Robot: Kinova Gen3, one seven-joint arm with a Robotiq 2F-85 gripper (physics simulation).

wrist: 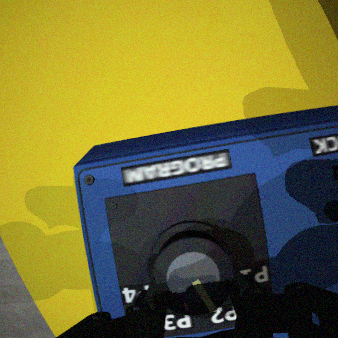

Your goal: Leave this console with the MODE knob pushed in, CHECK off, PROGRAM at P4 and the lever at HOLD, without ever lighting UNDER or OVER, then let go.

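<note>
The blue console (96,220) shows in part, its lettering upside down in the wrist view. The PROGRAM knob (192,265), round with a grey top, sits on a dark square plate (140,210). Its yellow pointer line (204,294) points at the P2 label (223,315). The P3 label (178,321) is beside it, and the P4 label (135,294) is partly covered. My gripper (195,289) is shut on the PROGRAM knob, with one black finger at each side. Part of the CHECK label (326,145) shows at the right edge. The MODE knob, lever, UNDER and OVER do not show.
A yellow surface (125,75) lies beyond and left of the console, with shadows across it. A grey surface (17,295) shows at the lower left. The console's far edge (210,132) runs across the view, and a screw (89,179) marks its corner.
</note>
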